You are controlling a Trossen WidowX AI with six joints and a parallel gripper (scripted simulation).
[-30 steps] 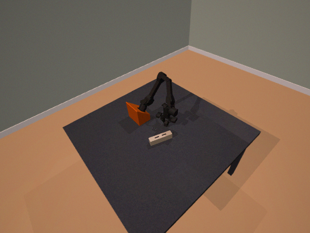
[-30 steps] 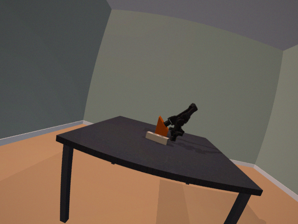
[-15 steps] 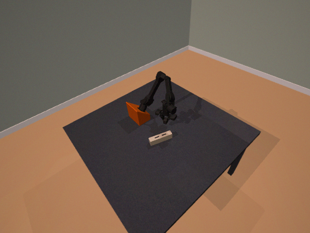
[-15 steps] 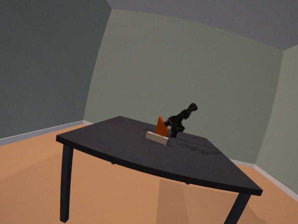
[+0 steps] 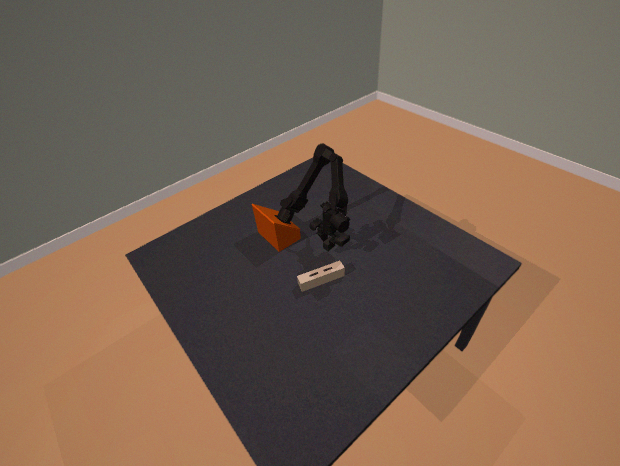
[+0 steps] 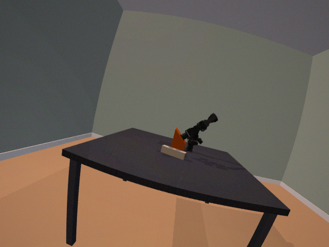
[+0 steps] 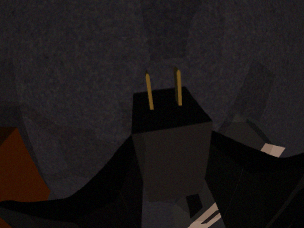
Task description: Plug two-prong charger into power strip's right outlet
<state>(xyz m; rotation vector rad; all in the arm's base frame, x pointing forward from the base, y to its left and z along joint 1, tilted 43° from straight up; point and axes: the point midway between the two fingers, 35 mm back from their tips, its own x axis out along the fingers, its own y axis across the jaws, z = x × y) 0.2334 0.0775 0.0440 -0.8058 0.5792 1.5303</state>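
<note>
Now: the dark charger 2 cm to the left of my gripper tip and 1 cm above it.
</note>
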